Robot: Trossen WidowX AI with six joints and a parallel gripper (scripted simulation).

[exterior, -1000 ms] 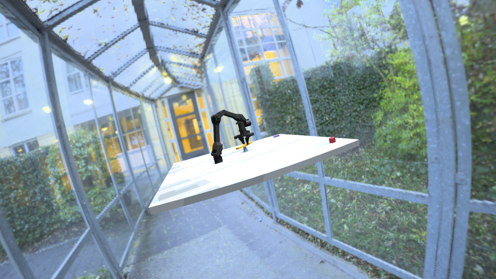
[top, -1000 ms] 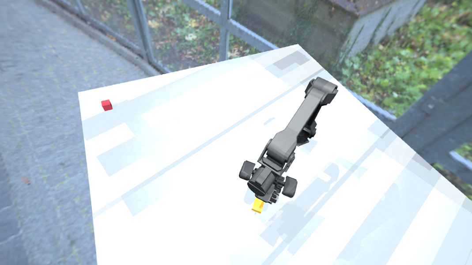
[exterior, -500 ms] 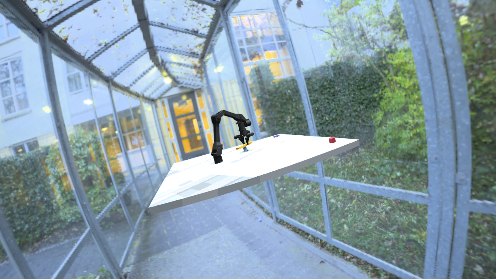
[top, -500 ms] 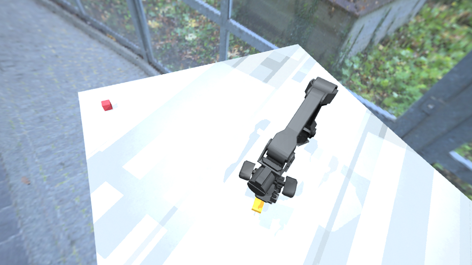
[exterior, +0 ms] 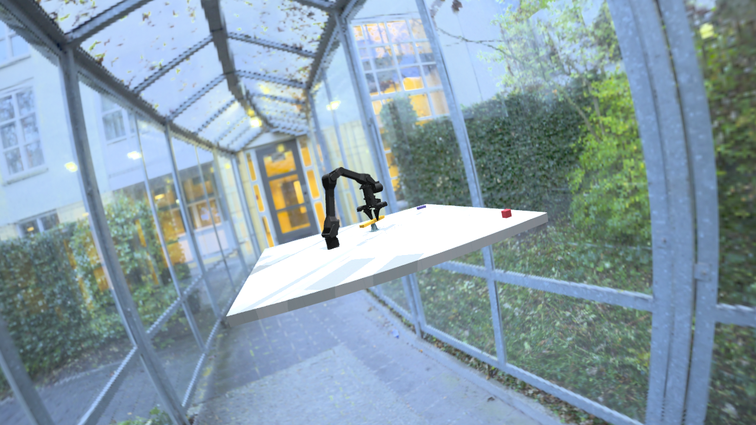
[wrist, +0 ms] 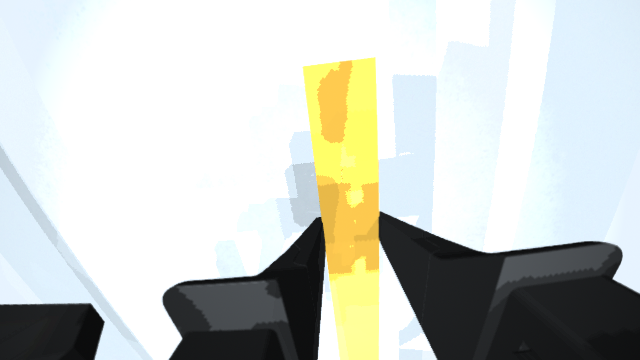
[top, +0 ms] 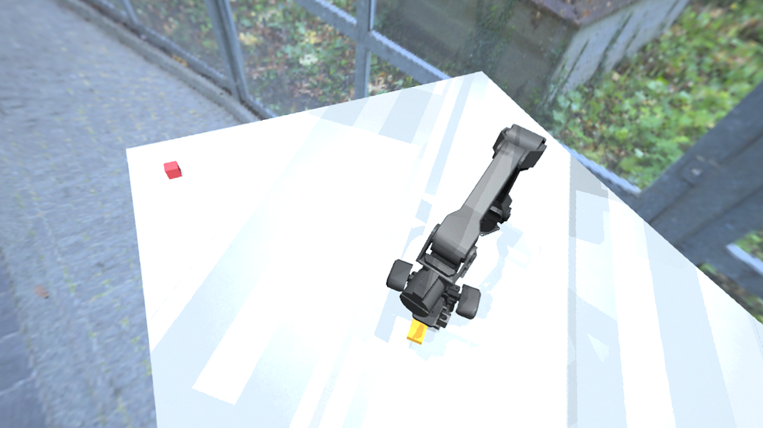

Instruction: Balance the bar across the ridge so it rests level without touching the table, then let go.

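Now: gripper tip 2 cm past the bar and 2 cm to the left of it. Round my gripper tip: purple piece: 45 cm ahead, 34 cm to the left, 5 cm below; red cube: 45 cm ahead, 66 cm to the right, 4 cm below.
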